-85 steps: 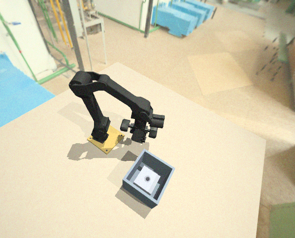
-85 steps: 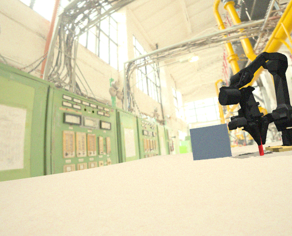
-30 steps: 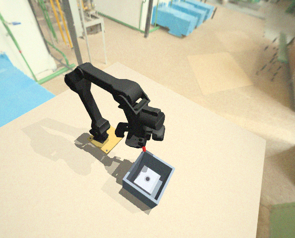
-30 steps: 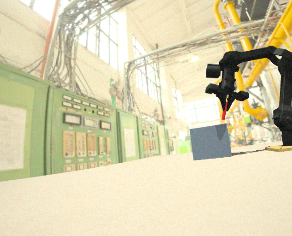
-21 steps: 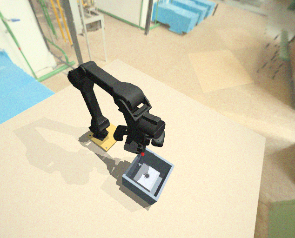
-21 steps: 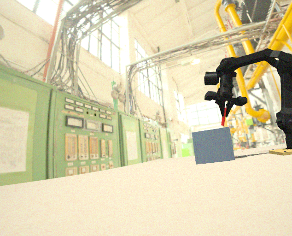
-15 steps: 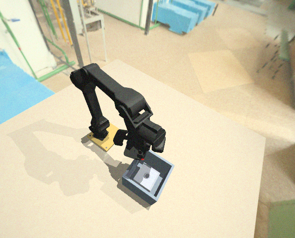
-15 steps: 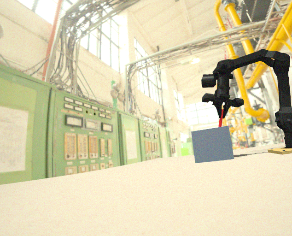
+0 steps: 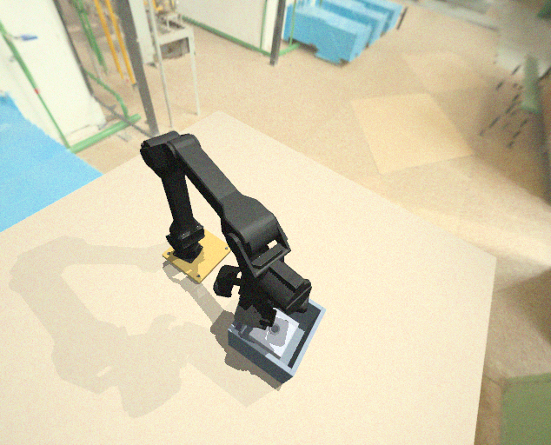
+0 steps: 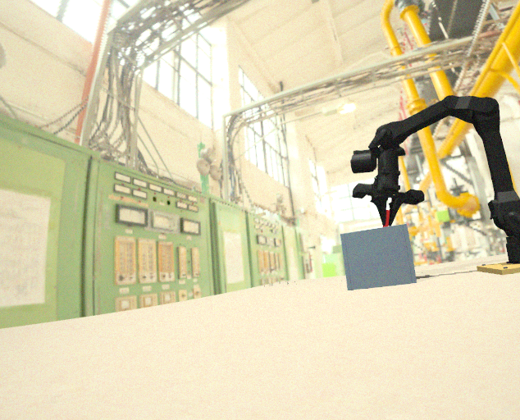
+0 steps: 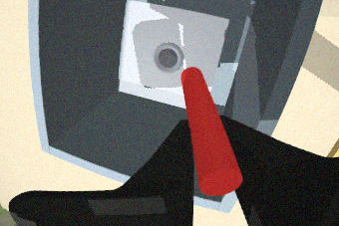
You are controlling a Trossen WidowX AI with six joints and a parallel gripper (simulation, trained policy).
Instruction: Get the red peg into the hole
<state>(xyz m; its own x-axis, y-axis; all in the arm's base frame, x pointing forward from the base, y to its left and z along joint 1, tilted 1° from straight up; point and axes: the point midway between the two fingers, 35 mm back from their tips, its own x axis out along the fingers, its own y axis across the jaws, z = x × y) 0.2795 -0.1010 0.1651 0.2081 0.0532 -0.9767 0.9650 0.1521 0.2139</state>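
My gripper tip is now 1 cm to the left of the red peg. Also, from my gripper tip: pale plate (10 cm below, 4 cm ahead, 1 cm to the right).
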